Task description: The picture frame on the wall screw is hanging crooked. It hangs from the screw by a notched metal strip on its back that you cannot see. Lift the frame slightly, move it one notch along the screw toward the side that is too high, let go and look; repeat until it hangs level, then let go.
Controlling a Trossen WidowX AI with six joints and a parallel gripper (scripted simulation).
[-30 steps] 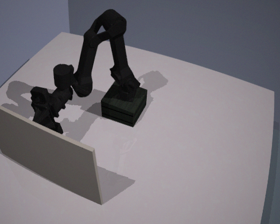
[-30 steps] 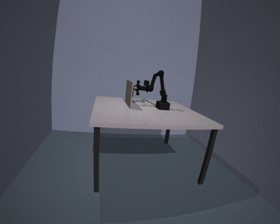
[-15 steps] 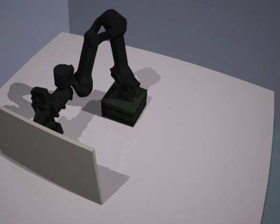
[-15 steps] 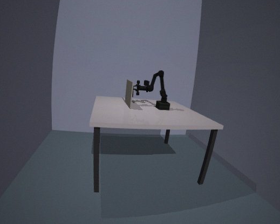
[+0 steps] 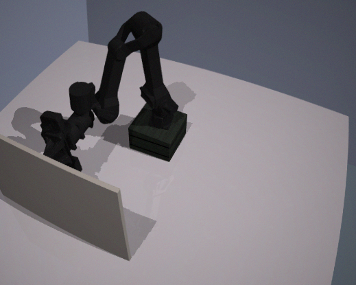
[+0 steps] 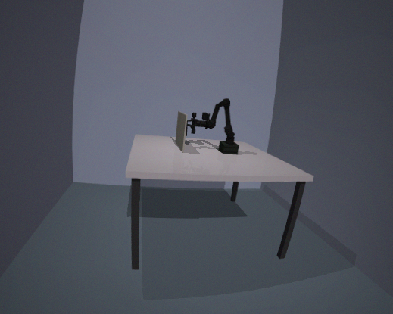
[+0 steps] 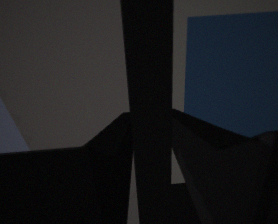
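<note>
Right now my gripper tip is 5 cm above the picture frame, 1 cm to the right of it and 1 cm short of it. Also, from my gripper tip: wall panel: 7 cm below, 2 cm ahead.
</note>
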